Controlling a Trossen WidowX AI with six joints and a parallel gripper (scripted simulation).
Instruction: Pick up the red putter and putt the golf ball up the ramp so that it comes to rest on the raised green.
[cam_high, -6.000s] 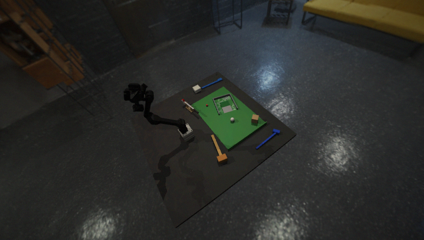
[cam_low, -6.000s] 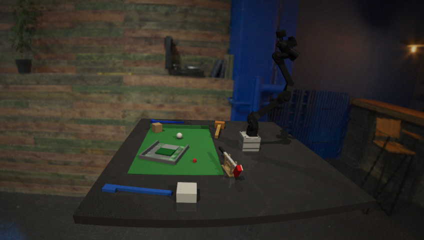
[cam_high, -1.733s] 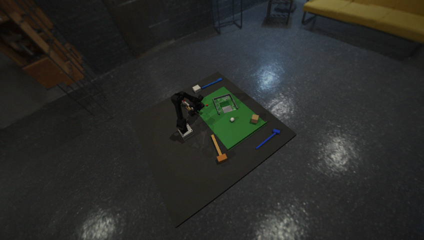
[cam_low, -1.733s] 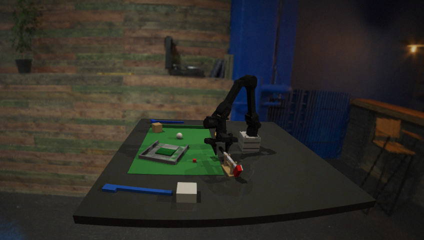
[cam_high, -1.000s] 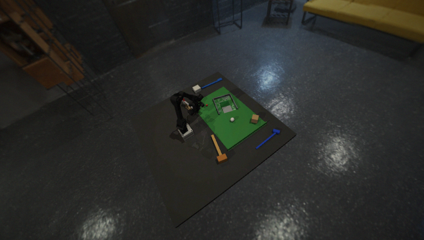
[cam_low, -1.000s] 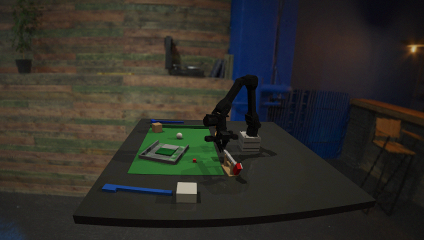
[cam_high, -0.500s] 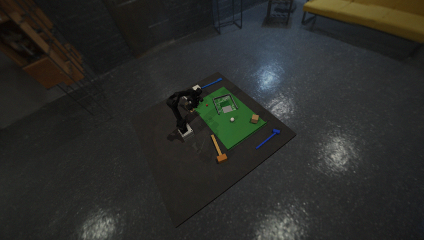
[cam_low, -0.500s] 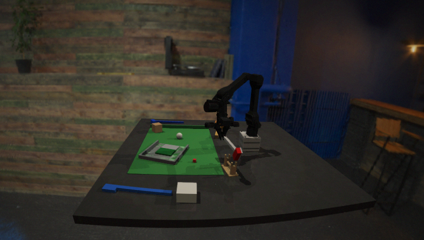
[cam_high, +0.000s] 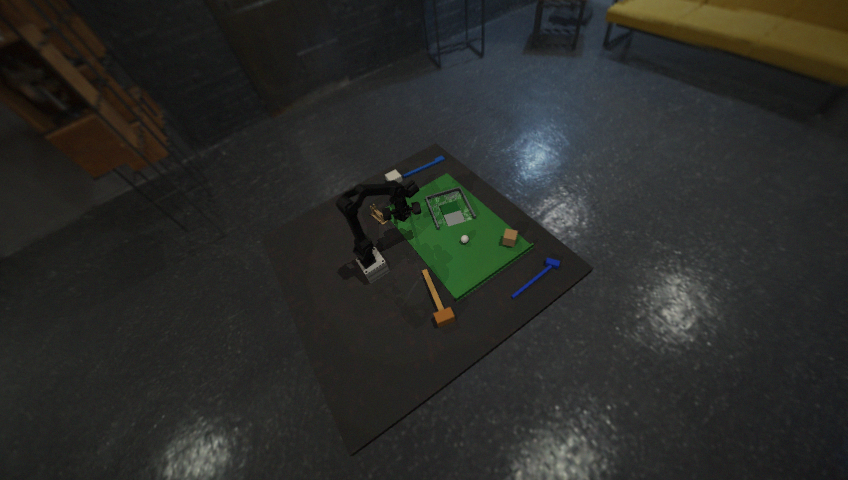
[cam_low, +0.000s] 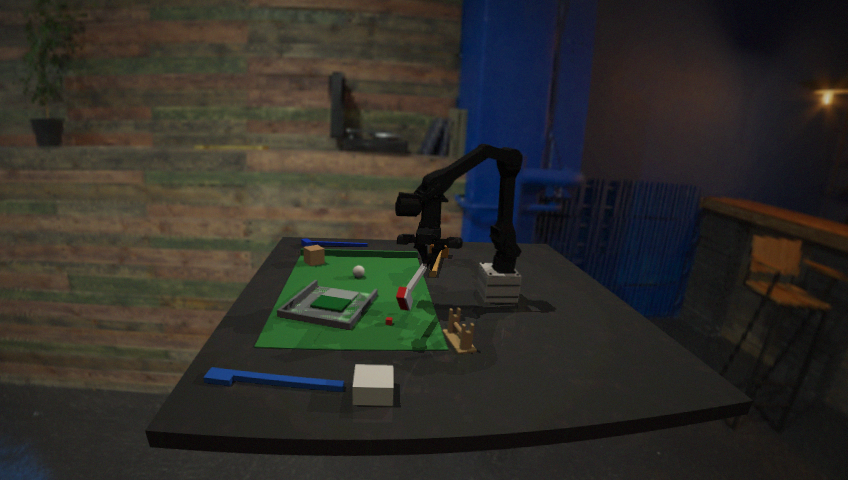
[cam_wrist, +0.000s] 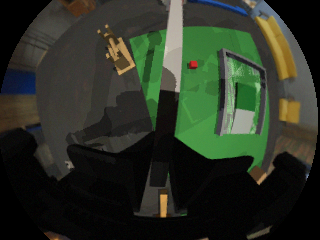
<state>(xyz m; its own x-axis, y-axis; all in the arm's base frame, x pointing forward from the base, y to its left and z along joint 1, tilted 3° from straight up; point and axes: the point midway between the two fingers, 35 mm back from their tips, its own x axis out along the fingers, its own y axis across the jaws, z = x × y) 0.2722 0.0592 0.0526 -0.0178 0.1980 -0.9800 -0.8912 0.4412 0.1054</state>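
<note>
Right now the red putter is 50 mm ahead of my gripper tip, 110 mm to the left of it and 20 mm above it. From my gripper tip the other things lie so: small red marker: 130 mm ahead, 100 mm to the left, 110 mm below; green mat: 210 mm ahead, 130 mm to the right, 120 mm below; wooden rack: 40 mm behind, 210 mm to the left, 90 mm below.
</note>
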